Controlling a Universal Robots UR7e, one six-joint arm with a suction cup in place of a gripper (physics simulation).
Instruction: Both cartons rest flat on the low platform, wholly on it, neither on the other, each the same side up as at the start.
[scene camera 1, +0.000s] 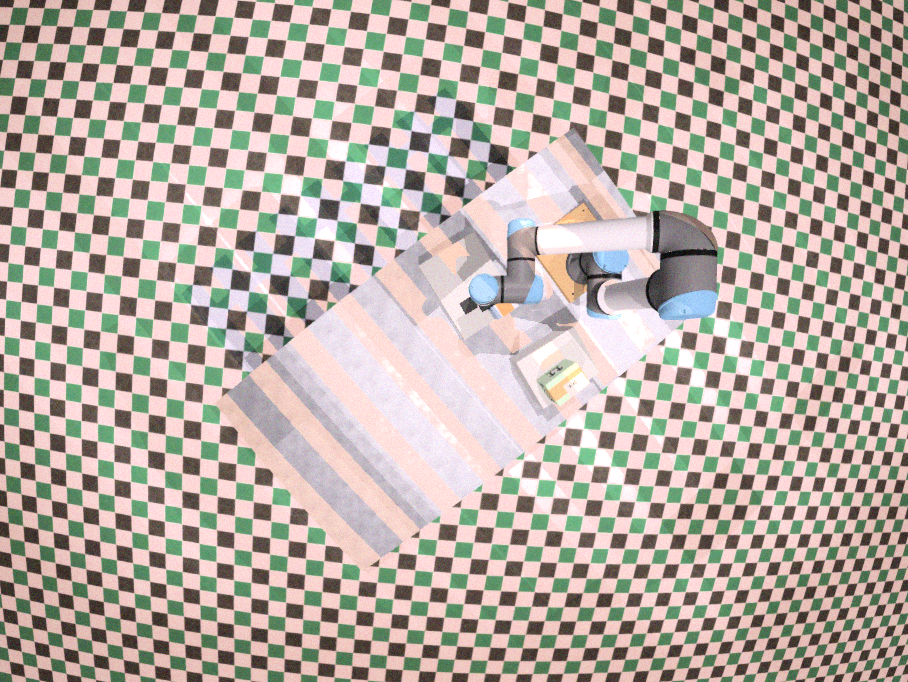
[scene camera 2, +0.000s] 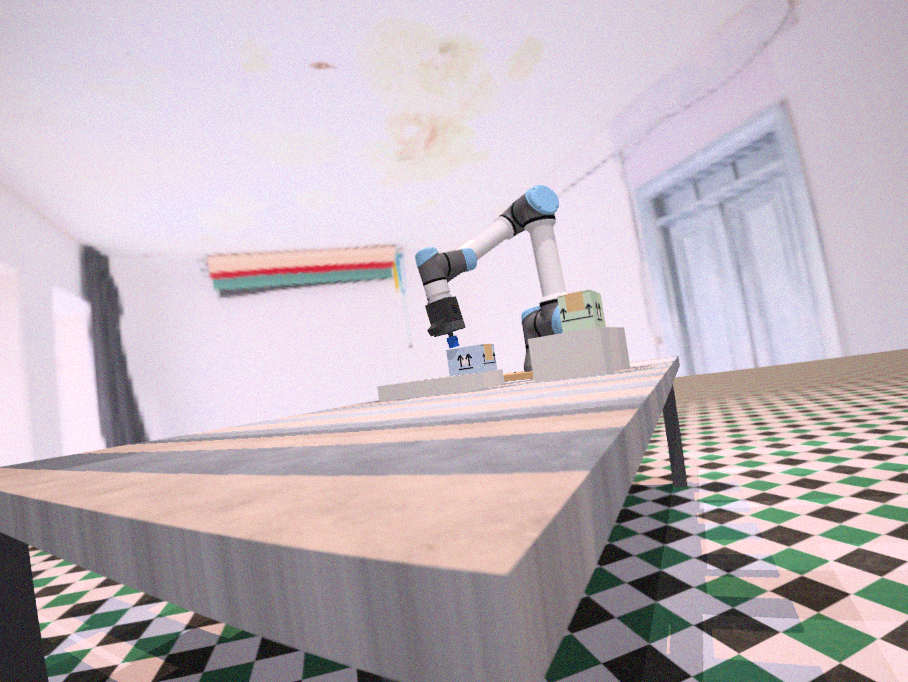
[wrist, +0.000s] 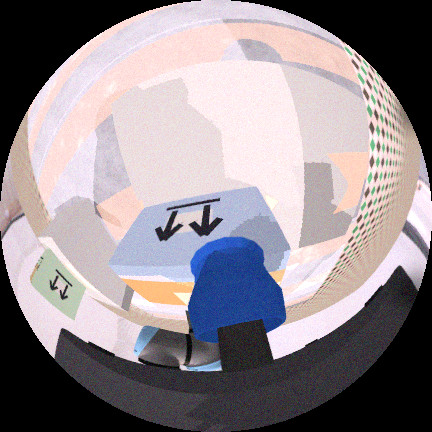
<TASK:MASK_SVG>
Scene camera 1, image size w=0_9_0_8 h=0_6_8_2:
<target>low platform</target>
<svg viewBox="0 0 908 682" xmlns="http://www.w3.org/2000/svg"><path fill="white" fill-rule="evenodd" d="M474 232L419 265L419 269L464 340L495 321L488 309L482 312L478 305L476 309L468 314L465 314L459 303L470 297L468 287L471 280L479 274L501 276Z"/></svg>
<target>tall block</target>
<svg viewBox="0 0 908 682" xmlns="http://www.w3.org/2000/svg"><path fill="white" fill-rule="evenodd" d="M575 326L561 326L509 358L532 399L543 409L553 402L544 393L536 379L563 359L577 362L588 380L600 373Z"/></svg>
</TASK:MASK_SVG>
